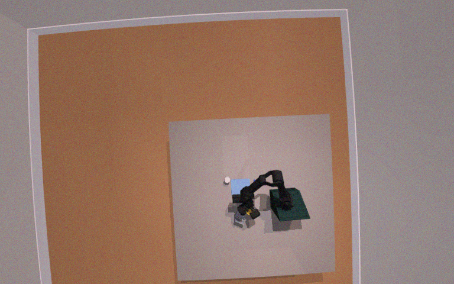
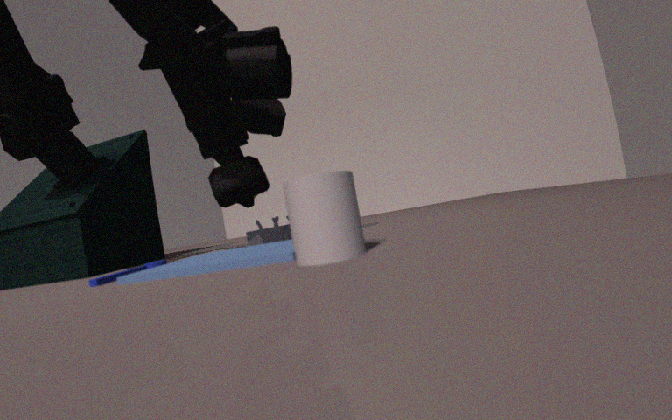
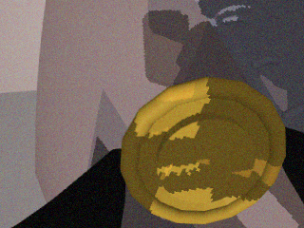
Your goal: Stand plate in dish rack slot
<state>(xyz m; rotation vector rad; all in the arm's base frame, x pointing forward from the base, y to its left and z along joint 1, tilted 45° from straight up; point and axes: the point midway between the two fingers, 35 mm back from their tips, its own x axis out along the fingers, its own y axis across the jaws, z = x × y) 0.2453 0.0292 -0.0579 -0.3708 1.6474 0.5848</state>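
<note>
Right now my gripper tip is 60 mm short of the grey dish rack, 60 mm above it and 30 mm to the right of it. Also, from my gripper tip: yellow plate: 10 mm to the right; white cylinder: 220 mm to the right, 190 mm ahead, 60 mm below; light blue mat: 160 mm to the right, 80 mm below, 80 mm ahead.
</note>
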